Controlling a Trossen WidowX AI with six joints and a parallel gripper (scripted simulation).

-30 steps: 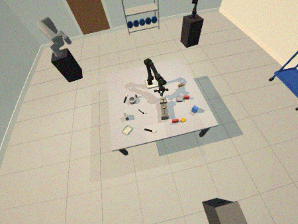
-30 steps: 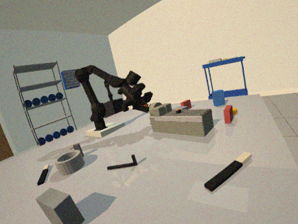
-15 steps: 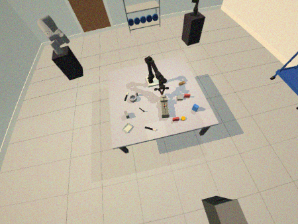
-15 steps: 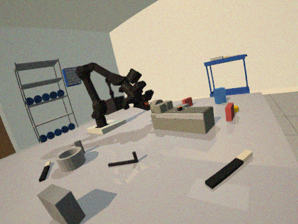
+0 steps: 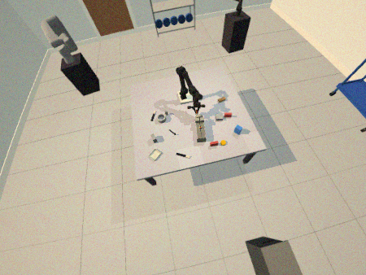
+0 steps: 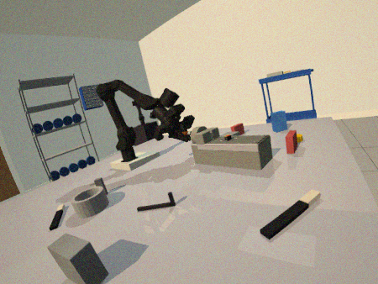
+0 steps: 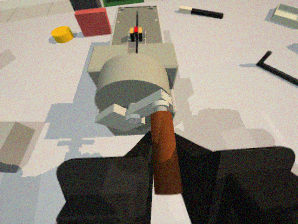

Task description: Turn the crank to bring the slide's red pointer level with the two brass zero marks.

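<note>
My gripper tip is 2 cm past the brown crank handle and 3 cm below it. From my gripper tip the other things lie so: yellow disc 37 cm ahead, 13 cm to the left, 7 cm below; red pointer 17 cm ahead, 3 cm to the right; black l-shaped piece 8 cm ahead, 30 cm to the right, 7 cm below.
</note>
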